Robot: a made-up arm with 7 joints.
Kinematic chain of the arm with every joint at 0, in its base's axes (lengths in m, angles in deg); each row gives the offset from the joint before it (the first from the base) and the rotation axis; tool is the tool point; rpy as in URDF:
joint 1: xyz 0 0 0.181 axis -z
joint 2: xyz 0 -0.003 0.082 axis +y
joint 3: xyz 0 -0.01 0.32 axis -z
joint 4: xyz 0 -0.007 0.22 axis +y
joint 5: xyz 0 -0.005 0.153 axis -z
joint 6: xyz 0 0 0.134 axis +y
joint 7: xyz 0 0 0.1 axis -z
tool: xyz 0 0 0 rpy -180 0 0
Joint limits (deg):
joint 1: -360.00..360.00
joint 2: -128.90..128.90
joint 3: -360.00..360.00
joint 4: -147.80..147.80
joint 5: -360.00..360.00
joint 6: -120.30..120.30
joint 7: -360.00..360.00
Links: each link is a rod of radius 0.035 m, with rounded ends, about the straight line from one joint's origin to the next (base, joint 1, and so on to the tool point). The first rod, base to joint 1, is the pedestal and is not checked.
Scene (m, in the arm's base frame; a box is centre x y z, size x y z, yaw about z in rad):
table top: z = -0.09
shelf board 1: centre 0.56 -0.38 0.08 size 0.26 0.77 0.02 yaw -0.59
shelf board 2: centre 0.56 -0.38 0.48 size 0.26 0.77 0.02 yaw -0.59
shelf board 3: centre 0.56 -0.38 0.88 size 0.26 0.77 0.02 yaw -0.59
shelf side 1: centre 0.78 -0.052 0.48 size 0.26 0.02 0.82 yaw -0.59
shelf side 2: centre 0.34 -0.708 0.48 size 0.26 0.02 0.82 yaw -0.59
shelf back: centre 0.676 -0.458 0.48 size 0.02 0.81 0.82 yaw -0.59
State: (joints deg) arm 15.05 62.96 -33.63 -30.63 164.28 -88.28 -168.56
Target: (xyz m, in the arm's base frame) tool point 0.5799 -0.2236 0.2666
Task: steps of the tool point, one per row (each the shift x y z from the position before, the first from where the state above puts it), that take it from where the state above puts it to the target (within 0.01 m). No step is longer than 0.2 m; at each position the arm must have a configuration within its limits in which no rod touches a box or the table.
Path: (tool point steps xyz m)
1: -0.0338 0.0211 0.0214
2: -0.0413 0.0265 0.0119
3: -0.0469 0.0311 0.0009
4: -0.0502 0.0343 -0.0109
5: -0.0511 0.0365 -0.0233
6: 0.0281 -0.0280 -0.1472
7: -0.0110 -0.0187 -0.1482
8: -0.0471 -0.0051 -0.1378
9: 0.0503 -0.0381 0.0090
10: 0.0501 -0.0336 -0.0003
11: 0.0484 -0.0280 -0.0087

